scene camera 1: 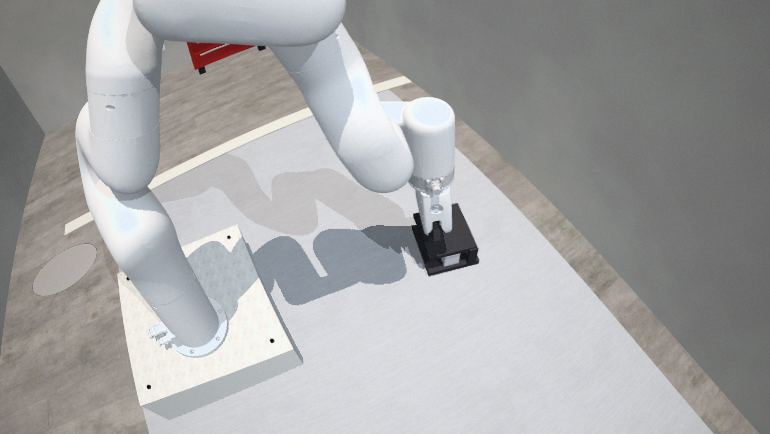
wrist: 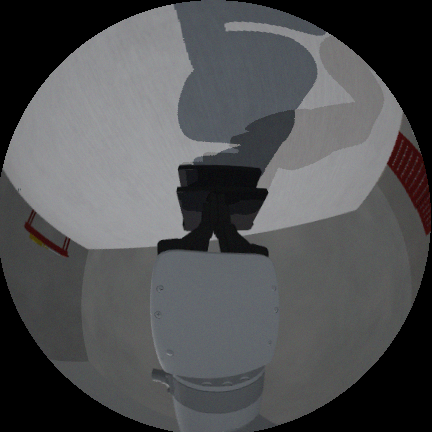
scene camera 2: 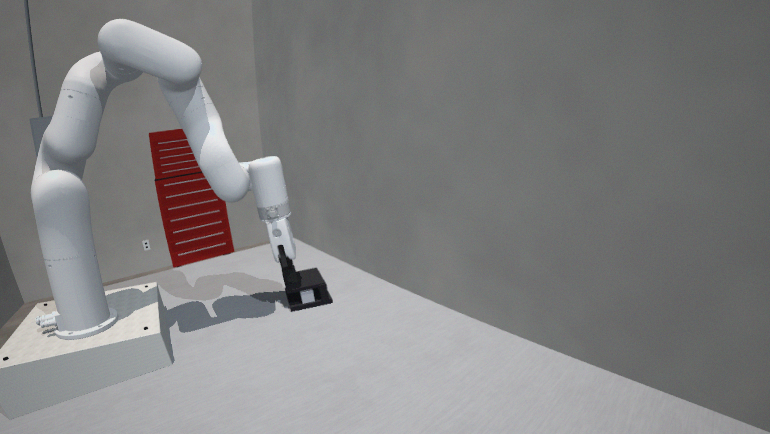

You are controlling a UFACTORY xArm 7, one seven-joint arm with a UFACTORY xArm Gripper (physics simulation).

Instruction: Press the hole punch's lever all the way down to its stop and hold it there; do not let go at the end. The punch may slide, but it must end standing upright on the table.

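Places are measured from the arm's base along level axes (x ahead, y left, z up), in centimetres.
Pixels of known places: gripper, fingertip midpoint: (scene camera 1: 431, 237) (wrist: 214, 201) (scene camera 2: 291, 282); arm's base, link origin: (scene camera 1: 197, 326) (scene camera 2: 88, 324).
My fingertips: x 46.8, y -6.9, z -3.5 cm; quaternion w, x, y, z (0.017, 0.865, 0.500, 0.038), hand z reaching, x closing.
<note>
Ahead of a thing's pixels: the offset from my fingertips to its top centre.
The black hole punch @(dx +3.6, dy -0.4, dz +0.0 cm) (scene camera 1: 454, 265) (scene camera 2: 311, 305) (wrist: 220, 176) stands upright on the table, right of the arm's base in both scene views. Its flat black lever @(dx +3.1, dy -0.2, dz +0.0 cm) (scene camera 1: 462, 235) (scene camera 2: 314, 276) (wrist: 248, 206) lies low and looks nearly parallel to the punch's base. A light block shows in the opening between them. My gripper (scene camera 1: 438, 251) (scene camera 2: 293, 285) (wrist: 214, 201) is shut and empty. It points down, with its black fingertips on or against the lever's top. Black on black hides the exact contact, and I cannot tell whether the lever is at its stop.
The arm's pale mounting block (scene camera 1: 242, 345) (scene camera 2: 86, 388) stands to the left of the punch. A red cabinet (scene camera 1: 223, 53) (scene camera 2: 196, 215) (wrist: 414, 182) stands beyond the table. Grey walls rise behind the table. The arm's shadow falls on the table beside the punch.
</note>
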